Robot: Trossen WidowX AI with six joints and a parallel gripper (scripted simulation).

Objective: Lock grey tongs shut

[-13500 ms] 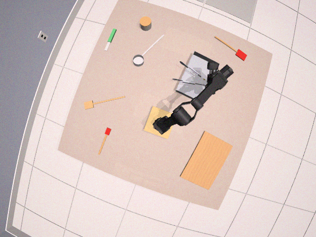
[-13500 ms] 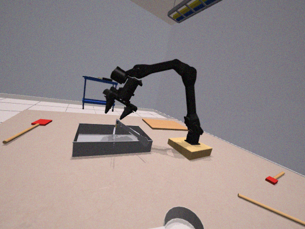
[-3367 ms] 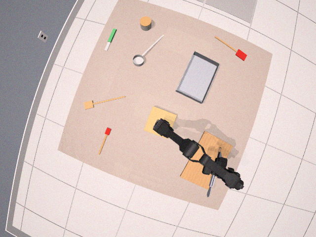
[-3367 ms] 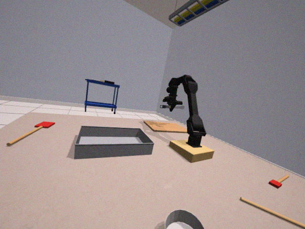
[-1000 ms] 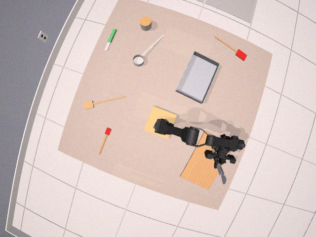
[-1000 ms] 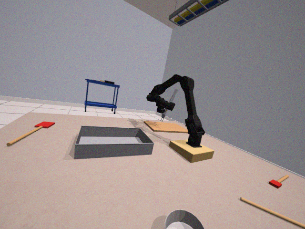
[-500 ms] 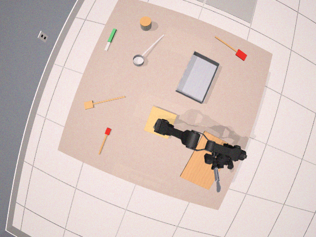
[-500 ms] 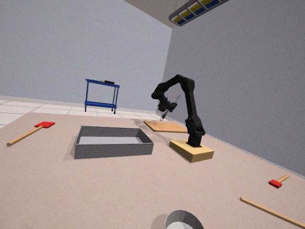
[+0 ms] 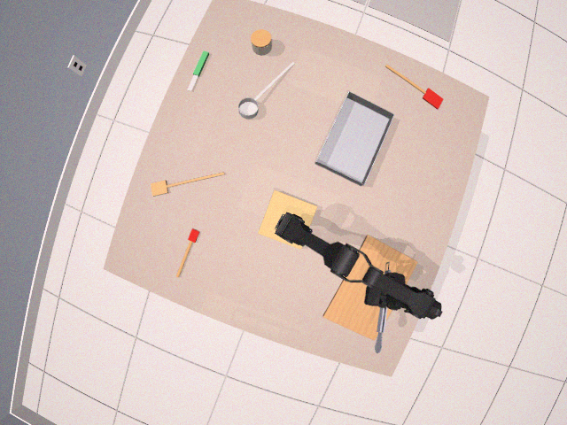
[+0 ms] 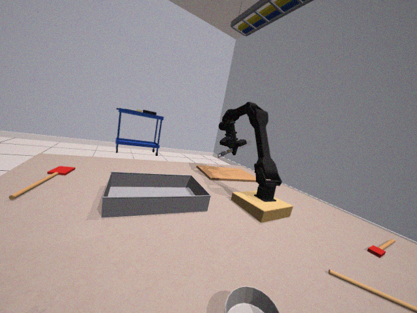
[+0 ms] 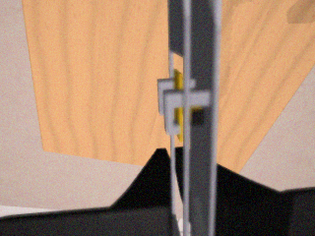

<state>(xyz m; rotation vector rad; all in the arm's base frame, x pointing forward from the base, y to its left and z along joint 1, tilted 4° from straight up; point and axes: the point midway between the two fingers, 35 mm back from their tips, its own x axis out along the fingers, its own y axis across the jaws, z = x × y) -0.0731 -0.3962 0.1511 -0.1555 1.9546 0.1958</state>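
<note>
The wooden board lies 10 mm ahead of my gripper tip, 10 mm to the right of it and 130 mm below it. The rest, counted from my gripper tip: grey roasting tin 490 mm ahead, 320 mm to the left, 110 mm below.
</note>
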